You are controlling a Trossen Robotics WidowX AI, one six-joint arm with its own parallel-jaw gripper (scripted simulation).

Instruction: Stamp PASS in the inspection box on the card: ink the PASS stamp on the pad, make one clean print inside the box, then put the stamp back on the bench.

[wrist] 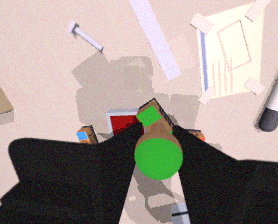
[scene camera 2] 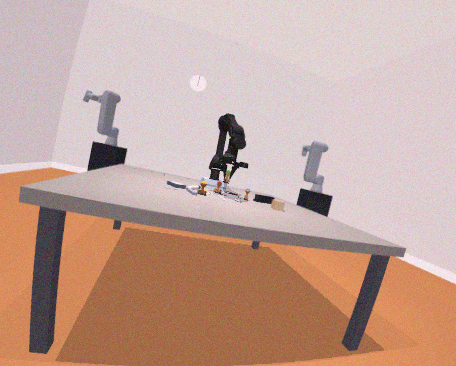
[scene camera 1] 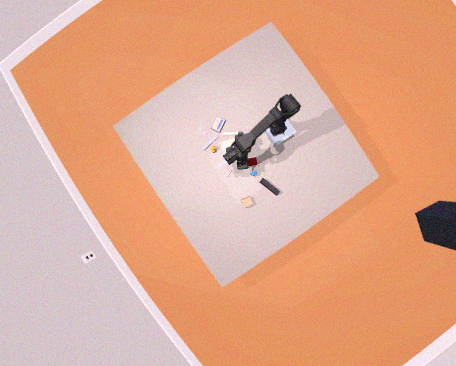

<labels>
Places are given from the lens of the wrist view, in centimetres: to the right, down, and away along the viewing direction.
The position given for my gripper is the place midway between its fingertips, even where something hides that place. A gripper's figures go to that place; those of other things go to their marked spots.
my gripper (wrist: 157,128): 2, 1, 11
green-topped PASS stamp (wrist: 158,154): 1, 2, 7
</labels>
